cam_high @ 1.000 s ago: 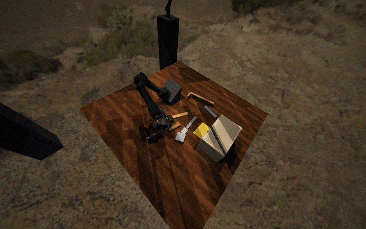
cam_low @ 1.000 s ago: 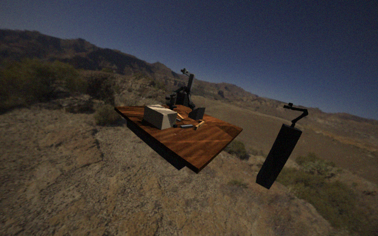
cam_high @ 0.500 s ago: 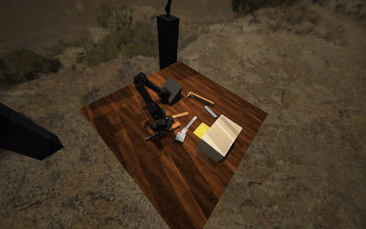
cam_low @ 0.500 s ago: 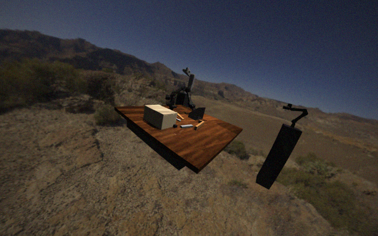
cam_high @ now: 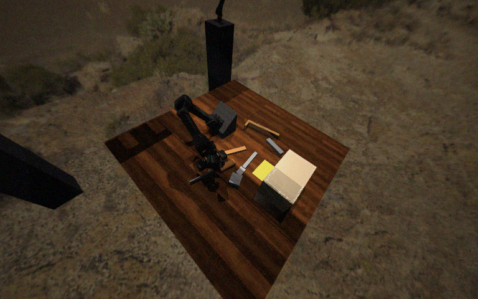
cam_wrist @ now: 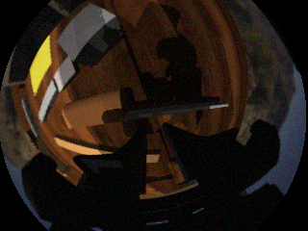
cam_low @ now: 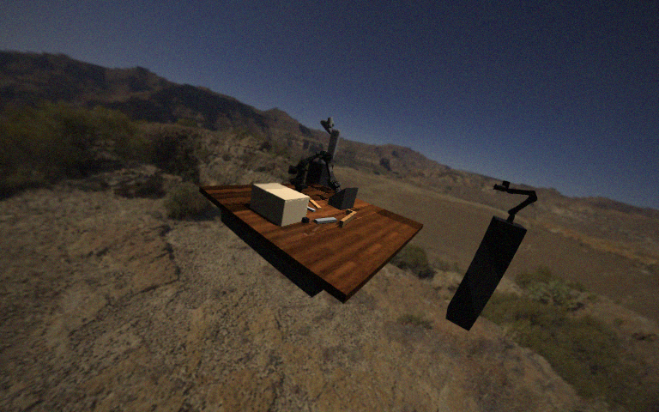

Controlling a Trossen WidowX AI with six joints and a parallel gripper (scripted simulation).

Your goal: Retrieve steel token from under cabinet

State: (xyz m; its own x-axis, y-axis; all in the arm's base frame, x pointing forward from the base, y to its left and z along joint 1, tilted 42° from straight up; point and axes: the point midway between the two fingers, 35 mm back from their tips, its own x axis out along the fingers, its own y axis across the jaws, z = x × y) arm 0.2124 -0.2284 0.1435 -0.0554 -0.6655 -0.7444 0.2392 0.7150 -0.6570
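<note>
The wooden stick is 2 cm behind my gripper tip, 15 cm to the left of it and 2 cm below it. The rest, counted from my gripper tip: grey block: 17 cm ahead, 4 cm to the left, 1 cm below; then grey scraper: 14 cm ahead, 17 cm to the left, 2 cm below; then grey bar: 19 cm ahead, 46 cm to the left, 2 cm below.
</note>
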